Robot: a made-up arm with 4 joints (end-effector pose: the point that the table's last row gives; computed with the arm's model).
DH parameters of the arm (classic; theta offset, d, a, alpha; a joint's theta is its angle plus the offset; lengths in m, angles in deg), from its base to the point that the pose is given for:
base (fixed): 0 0 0 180
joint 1: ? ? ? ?
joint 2: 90 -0.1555 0.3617 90
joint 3: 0 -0.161 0.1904 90
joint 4: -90 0.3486 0.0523 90
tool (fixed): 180 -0.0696 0 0
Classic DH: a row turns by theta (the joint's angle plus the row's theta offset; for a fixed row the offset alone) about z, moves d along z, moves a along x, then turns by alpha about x.
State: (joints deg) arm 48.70 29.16 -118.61 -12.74
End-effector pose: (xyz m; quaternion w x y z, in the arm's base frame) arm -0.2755 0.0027 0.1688 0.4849 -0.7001 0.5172 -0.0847
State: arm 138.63 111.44 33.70 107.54
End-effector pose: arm 0.2914 0.6882 0.3464 0.0822 -0.0037 0.1020 -0.9914
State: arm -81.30 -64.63 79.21 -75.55
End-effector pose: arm 0.1479 0.5273 -0.5291 0.1914 0.1170 0.1970 0.9544
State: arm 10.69 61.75 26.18 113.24
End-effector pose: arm -0.7308 -0.2439 -0.2629 0.8524 -0.0296 -0.4222 -0.3070
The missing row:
joint 1: 0 -0.0034 -0.0158 90
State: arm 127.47 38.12 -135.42 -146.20
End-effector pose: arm 0.1167 0.1191 0.0658 0.6779 -0.0995 -0.6550 0.3186
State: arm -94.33 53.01 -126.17 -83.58
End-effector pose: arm 0.0792 -0.1475 0.1955 0.2862 -0.8932 -0.3448 -0.0371
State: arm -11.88 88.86 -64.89 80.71
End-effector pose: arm -0.0579 -0.5566 0.1011 0.7820 -0.0547 0.0546 0.6185
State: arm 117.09 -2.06 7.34 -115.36
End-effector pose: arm -0.3430 0.3984 -0.5221 0.3329 0.7285 0.4066 -0.4395
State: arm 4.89 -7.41 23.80 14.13
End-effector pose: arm -0.1429 -0.3543 -0.7655 0.9599 0.1979 -0.1915 -0.0531
